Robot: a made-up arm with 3 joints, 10 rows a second.
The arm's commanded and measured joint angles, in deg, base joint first. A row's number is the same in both.
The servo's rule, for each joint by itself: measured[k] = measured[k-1] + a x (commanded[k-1-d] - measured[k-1]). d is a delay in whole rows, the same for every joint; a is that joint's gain. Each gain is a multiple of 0.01, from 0.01 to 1. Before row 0 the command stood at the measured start. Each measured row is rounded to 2 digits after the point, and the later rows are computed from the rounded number. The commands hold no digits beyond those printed.
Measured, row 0:
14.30, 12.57, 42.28
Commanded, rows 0 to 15:
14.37, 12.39, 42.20
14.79, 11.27, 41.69
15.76, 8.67, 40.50
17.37, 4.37, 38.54
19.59, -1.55, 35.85
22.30, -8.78, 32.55
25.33, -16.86, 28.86
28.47, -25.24, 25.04
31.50, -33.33, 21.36
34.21, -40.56, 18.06
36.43, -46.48, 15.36
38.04, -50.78, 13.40
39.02, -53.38, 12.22
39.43, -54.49, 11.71
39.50, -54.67, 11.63
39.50, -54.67, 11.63
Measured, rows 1 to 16:
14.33, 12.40, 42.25
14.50, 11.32, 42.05
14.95, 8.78, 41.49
15.82, 4.55, 40.43
17.18, -1.31, 38.78
19.02, -8.48, 36.54
21.29, -16.52, 33.78
23.87, -24.89, 30.63
26.62, -32.99, 27.29
29.35, -40.26, 23.97
31.90, -46.23, 20.87
34.11, -50.60, 18.18
35.88, -53.27, 16.03
37.16, -54.44, 14.47
38.00, -54.66, 13.45
38.54, -54.67, 12.79
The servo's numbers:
d 0
a 0.36 0.96 0.36

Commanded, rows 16 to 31:
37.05, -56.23, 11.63
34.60, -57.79, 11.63
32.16, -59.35, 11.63
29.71, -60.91, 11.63
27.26, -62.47, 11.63
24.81, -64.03, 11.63
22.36, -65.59, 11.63
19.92, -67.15, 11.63
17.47, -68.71, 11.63
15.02, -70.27, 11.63
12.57, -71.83, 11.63
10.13, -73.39, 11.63
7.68, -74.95, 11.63
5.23, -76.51, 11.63
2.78, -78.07, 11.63
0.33, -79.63, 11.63
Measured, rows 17 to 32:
38.00, -56.17, 12.37
36.78, -57.73, 12.10
35.12, -59.29, 11.93
33.17, -60.85, 11.82
31.04, -62.41, 11.75
28.80, -63.97, 11.71
26.48, -65.53, 11.68
24.12, -67.09, 11.66
21.73, -68.65, 11.65
19.31, -70.21, 11.64
16.88, -71.77, 11.64
14.45, -73.33, 11.64
12.01, -74.89, 11.64
9.57, -76.45, 11.64
7.13, -78.01, 11.64
4.68, -79.57, 11.64

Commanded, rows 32 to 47:
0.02, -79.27, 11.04
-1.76, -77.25, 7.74
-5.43, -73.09, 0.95
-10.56, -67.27, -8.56
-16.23, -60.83, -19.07
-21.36, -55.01, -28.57
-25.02, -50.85, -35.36
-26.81, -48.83, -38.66
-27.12, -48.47, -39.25
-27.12, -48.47, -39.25
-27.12, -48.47, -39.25
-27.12, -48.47, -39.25
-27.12, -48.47, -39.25
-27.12, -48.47, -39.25
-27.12, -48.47, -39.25
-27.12, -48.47, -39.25
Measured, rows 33 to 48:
3.00, -79.28, 11.42
1.29, -77.33, 10.10
-1.13, -73.26, 6.81
-4.52, -67.51, 1.28
-8.74, -61.10, -6.05
-13.28, -55.25, -14.16
-17.51, -51.03, -21.79
-20.86, -48.92, -27.86
-23.11, -48.49, -31.96
-24.55, -48.47, -34.58
-25.48, -48.47, -36.26
-26.07, -48.47, -37.34
-26.45, -48.47, -38.03
-26.69, -48.47, -38.47
-26.84, -48.47, -38.75
-26.94, -48.47, -38.93

